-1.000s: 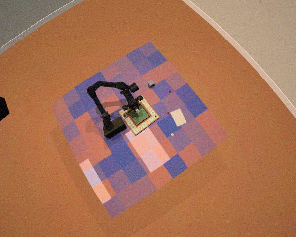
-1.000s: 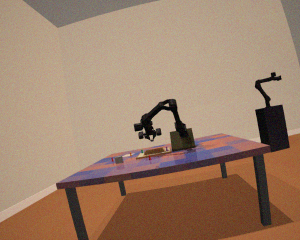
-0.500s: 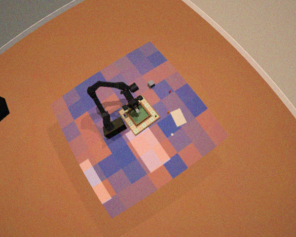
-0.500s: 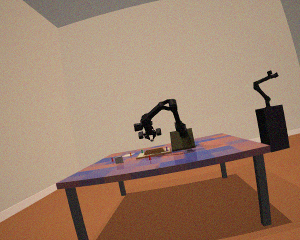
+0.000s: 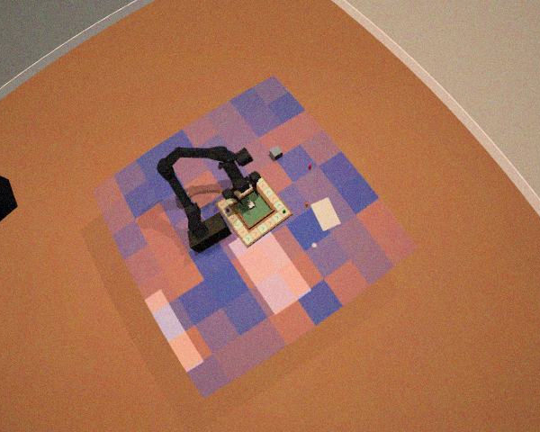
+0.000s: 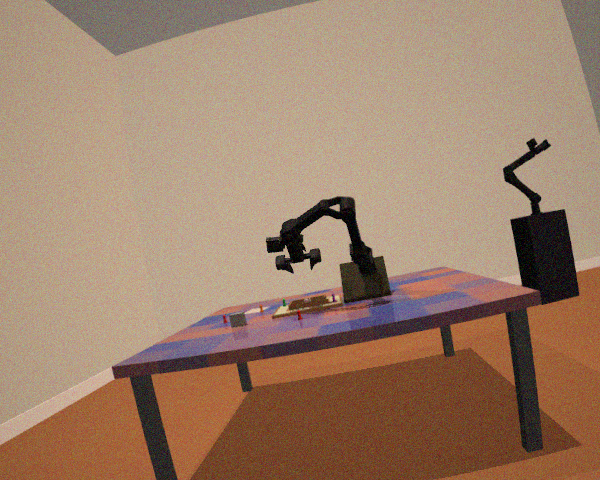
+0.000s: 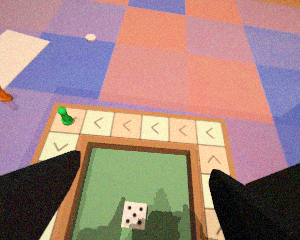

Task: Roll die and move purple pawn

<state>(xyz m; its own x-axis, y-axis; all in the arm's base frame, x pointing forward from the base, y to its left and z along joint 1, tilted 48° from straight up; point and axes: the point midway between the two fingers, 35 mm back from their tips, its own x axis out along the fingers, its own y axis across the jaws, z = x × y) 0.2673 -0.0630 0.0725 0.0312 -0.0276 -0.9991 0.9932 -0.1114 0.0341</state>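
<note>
The purple pawn lies 130 mm below my gripper tip, 110 mm behind it and 70 mm to the left of it. Also, from my gripper tip: green tray: 150 mm below; then white die: 130 mm below, 20 mm to the left; then green pawn: 130 mm below, 120 mm ahead, 110 mm to the right.
</note>
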